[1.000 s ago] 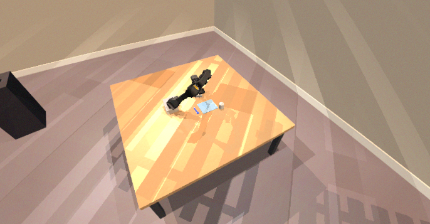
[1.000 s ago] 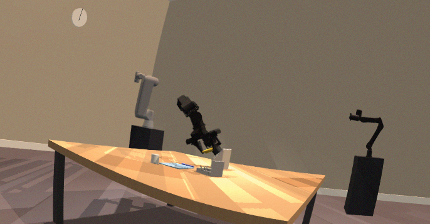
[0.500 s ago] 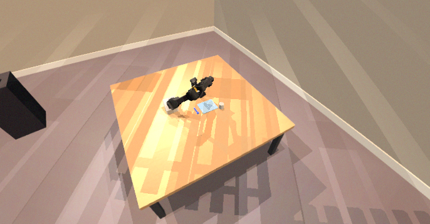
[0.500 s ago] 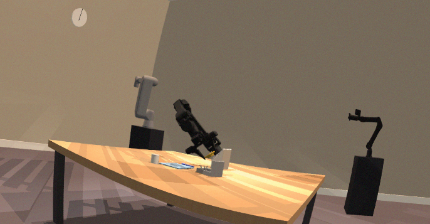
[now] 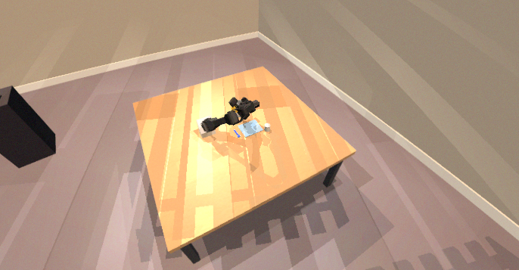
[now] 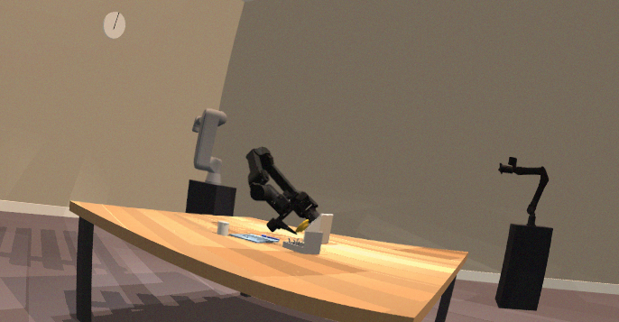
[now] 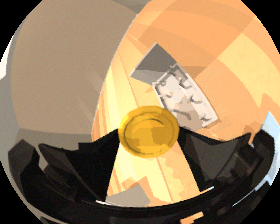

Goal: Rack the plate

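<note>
Now: the dish rack 5 cm below my gripper tip, 5 cm ahead of it and 2 cm to the left of it. The rest, counted from my gripper tip: blue mat 18 cm to the right, 8 cm below, 2 cm ahead; blue spoon 18 cm to the right, 9 cm behind, 7 cm below; plate 1 cm to the right.
</note>
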